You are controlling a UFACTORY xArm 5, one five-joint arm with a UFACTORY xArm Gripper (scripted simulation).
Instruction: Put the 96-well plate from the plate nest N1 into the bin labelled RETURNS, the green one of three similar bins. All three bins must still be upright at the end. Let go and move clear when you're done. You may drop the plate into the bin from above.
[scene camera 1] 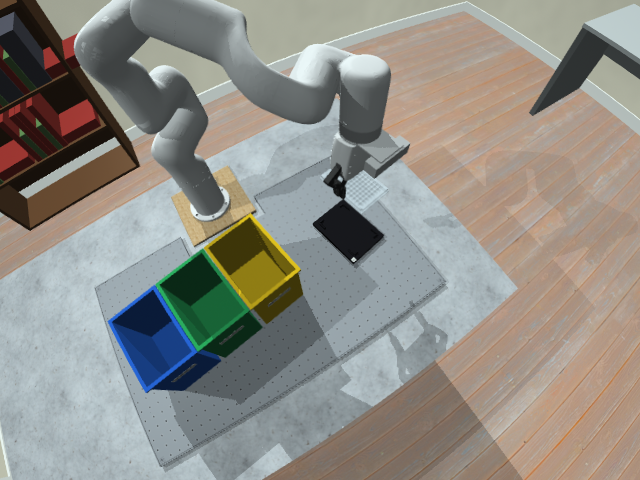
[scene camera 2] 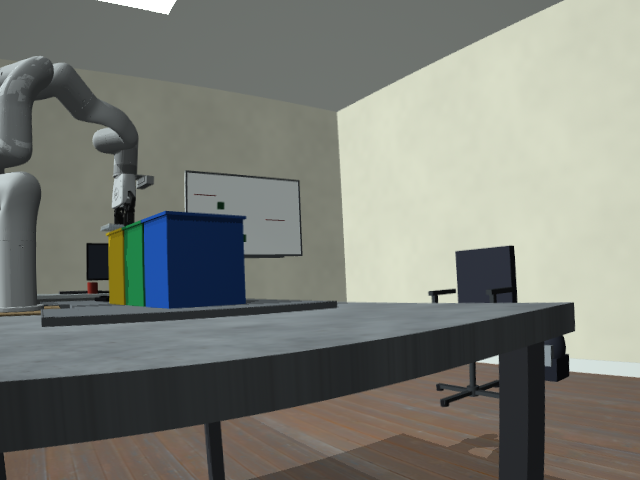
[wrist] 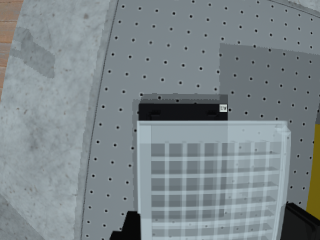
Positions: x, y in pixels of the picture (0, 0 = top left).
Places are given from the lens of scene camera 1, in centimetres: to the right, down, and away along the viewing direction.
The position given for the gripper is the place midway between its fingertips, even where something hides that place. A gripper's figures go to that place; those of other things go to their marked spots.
gripper [scene camera 1: 353, 183]: 7, -12, 69
96-well plate [scene camera 1: 363, 182]: 10, -13, 70
green bin [scene camera 1: 199, 297]: -32, 15, 80
The marked spots on the 96-well plate and the green bin are 51 cm apart.
